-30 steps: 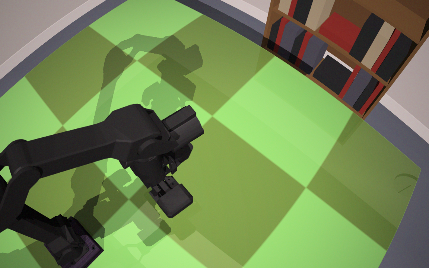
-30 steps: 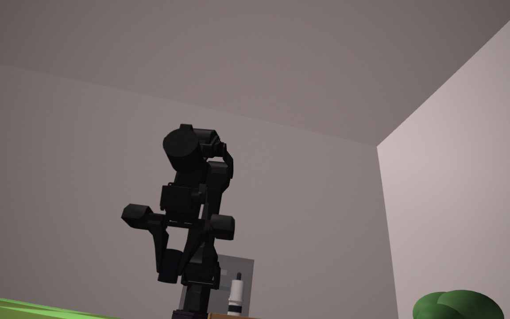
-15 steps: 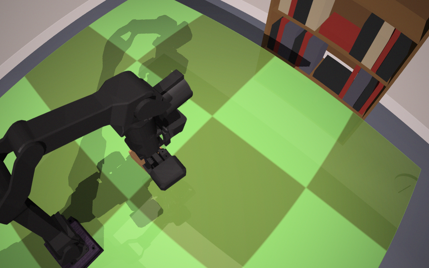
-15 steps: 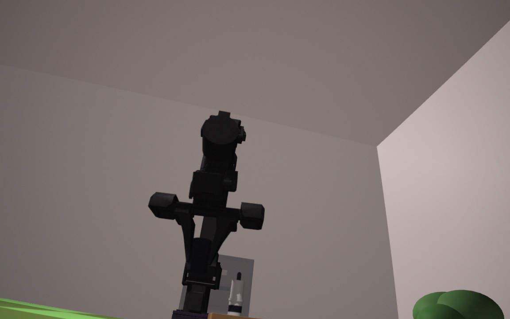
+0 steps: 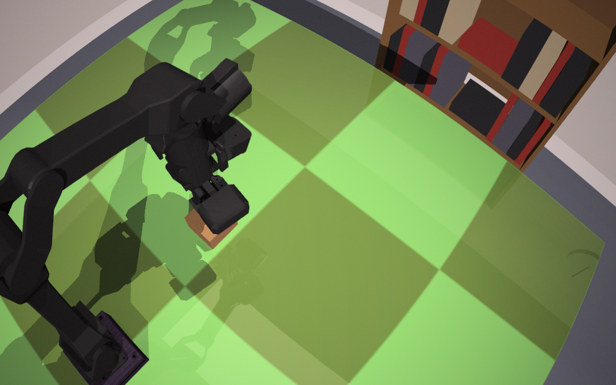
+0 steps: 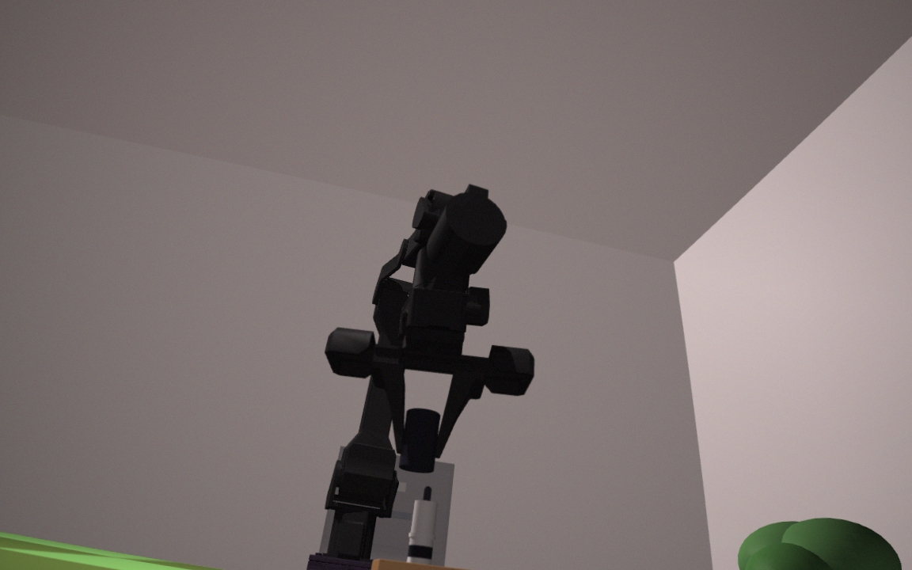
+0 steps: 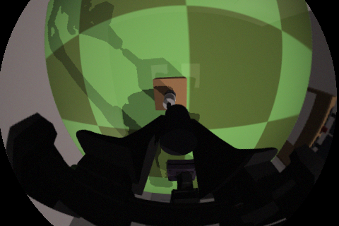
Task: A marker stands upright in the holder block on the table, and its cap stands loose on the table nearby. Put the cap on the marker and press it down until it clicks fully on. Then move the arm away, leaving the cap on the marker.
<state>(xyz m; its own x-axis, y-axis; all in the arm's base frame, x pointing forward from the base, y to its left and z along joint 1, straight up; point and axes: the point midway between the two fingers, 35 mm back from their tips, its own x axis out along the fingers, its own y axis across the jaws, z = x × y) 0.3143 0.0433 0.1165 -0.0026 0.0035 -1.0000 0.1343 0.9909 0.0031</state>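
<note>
The white marker lies 1 cm to the left of my gripper tip and 5 cm below it. From my gripper tip the other things lie so: black cap: 1 cm above.
</note>
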